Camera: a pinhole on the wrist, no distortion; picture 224 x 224 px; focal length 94.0 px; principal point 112.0 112.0 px. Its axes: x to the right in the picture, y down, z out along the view. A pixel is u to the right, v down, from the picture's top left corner.
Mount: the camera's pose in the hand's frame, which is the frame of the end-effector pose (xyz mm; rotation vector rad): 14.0 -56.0 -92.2 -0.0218 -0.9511 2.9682
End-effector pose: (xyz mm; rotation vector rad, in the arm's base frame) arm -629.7 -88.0 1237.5 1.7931 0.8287 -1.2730
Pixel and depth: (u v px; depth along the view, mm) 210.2 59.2 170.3
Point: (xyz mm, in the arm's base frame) -784.1 -152.2 1359.3
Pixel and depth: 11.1 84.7 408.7
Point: -818.5 -223.7 702.6
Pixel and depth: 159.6 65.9 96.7
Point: -707.3 -67.1 1253.4
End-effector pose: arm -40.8 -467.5 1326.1 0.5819 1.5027 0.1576
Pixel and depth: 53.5 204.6 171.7
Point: -154.0 -656.5 1092.1
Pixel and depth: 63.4 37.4 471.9
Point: 465.6 -516.0 1064.6
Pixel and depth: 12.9 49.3 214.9
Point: 123.4 -465.3 1075.1
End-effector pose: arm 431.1 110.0 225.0 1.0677 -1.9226 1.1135
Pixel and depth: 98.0 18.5 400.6
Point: 303.4 -321.3 80.0
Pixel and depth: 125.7 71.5 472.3
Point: 544.7 -288.3 61.4
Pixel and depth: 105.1 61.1 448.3
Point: 460.2 -311.5 130.6
